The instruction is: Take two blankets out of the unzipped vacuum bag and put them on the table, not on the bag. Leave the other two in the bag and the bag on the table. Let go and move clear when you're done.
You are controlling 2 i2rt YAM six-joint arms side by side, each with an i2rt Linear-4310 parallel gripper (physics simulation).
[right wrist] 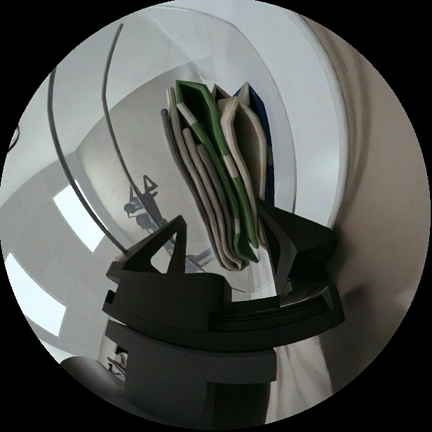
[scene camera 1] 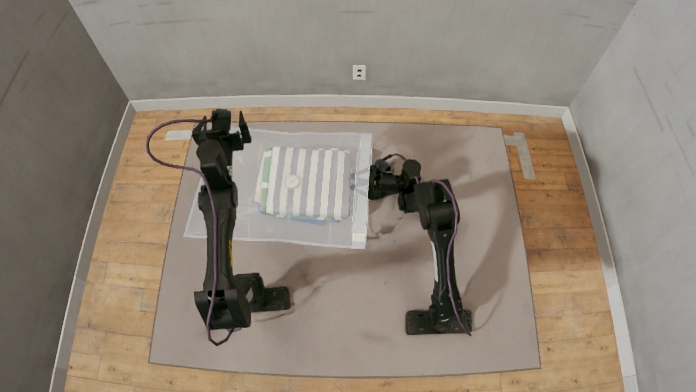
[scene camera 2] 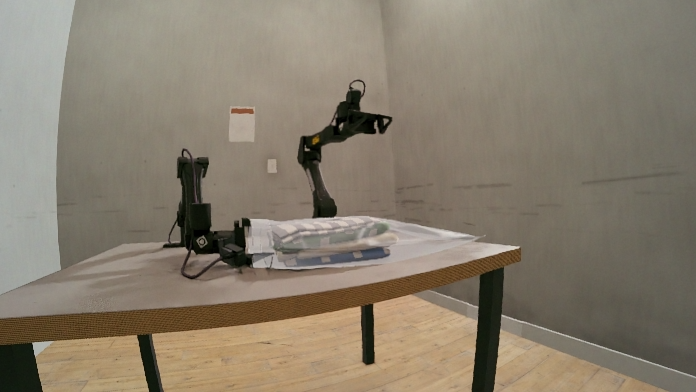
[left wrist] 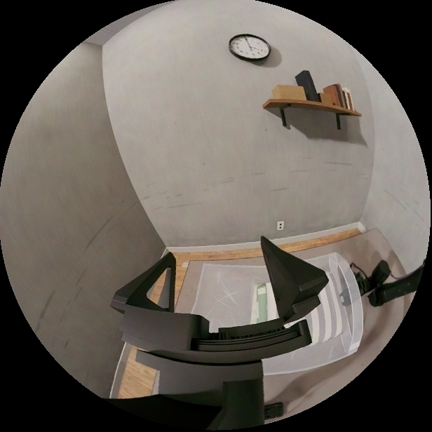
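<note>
The clear vacuum bag (scene camera 1: 300,235) (scene camera 2: 435,239) (left wrist: 225,295) lies on the table with four folded blankets stacked inside. The top one is a grey-and-white striped blanket (scene camera 1: 312,182) (scene camera 2: 315,230); below are a green blanket (scene camera 1: 265,175) (right wrist: 212,135), a cream blanket (scene camera 2: 387,241) (right wrist: 230,125) and a blue blanket (scene camera 2: 350,256). My right gripper (scene camera 1: 354,181) (right wrist: 218,211) is partly open and empty, its fingers inside the bag's mouth before the stack's edge. One finger is above the striped layers, the other beside the cream one. My left gripper (scene camera 1: 221,125) (scene camera 2: 384,122) (left wrist: 214,249) is open and empty, high above the bag's closed end.
The table (scene camera 1: 340,310) (scene camera 2: 125,300) carries both arm bases along its near side in scene camera 1. The bag's zip strip (scene camera 1: 361,220) runs along its mouth at the right. A wall shelf (left wrist: 312,106) and a clock (left wrist: 250,48) hang on the wall.
</note>
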